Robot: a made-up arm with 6 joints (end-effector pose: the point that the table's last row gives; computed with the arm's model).
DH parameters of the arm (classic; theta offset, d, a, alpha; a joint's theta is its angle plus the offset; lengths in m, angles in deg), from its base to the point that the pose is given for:
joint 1: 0 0.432 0 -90
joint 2: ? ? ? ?
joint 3: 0 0 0 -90
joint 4: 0 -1.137 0 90
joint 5: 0 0.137 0 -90
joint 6: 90 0 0 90
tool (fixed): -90 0 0 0
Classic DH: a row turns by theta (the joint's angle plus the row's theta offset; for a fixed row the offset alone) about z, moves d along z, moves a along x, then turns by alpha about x.
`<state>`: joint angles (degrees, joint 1 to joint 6).
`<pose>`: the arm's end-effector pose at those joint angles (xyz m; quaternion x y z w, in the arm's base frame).
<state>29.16 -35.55 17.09 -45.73 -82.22 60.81</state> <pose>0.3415 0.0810 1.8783 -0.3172 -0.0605 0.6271 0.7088</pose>
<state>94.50 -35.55 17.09 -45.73 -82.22 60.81</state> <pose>0.0688 0.3441 1.8783 -0.2344 -0.2222 0.9105 0.2581</pose>
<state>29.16 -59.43 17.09 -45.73 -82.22 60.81</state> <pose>-0.1950 -0.2183 1.8912 -0.3522 -0.2505 0.5501 0.7145</pose>
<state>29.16 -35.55 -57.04 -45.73 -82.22 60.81</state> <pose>0.5634 0.2048 0.5263 -0.1312 0.5089 0.6852 0.5043</pose>
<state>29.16 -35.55 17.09 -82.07 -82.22 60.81</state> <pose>0.3302 0.1626 1.8555 -0.1115 -0.1744 0.7908 0.5760</pose>
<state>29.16 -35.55 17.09 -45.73 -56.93 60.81</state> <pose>0.3415 0.0810 1.8783 -0.2310 -0.1954 0.5103 0.8050</pose>
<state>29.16 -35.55 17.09 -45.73 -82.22 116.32</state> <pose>0.3415 0.0810 1.8783 -0.6108 -0.3456 0.5268 0.4795</pose>
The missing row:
joint 2: -90 0 0.74 180
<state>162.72 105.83 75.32 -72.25 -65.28 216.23</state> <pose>-1.5395 0.5227 -0.4595 -0.2461 0.7350 -0.4395 0.4539</pose>
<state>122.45 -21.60 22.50 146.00 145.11 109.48</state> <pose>-0.3592 0.3532 1.9663 -0.5158 0.6620 0.3567 0.4104</pose>
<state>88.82 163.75 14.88 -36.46 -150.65 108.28</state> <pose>0.0935 -0.8104 -0.7966 -0.4126 -0.7910 -0.1200 0.4356</pose>
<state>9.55 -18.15 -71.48 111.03 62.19 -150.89</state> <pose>0.5353 0.1399 0.2996 0.3791 0.6978 0.2640 0.5474</pose>
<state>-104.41 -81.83 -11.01 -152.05 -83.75 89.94</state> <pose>0.1914 0.2588 1.5900 -0.5248 -0.3836 0.1688 0.7409</pose>
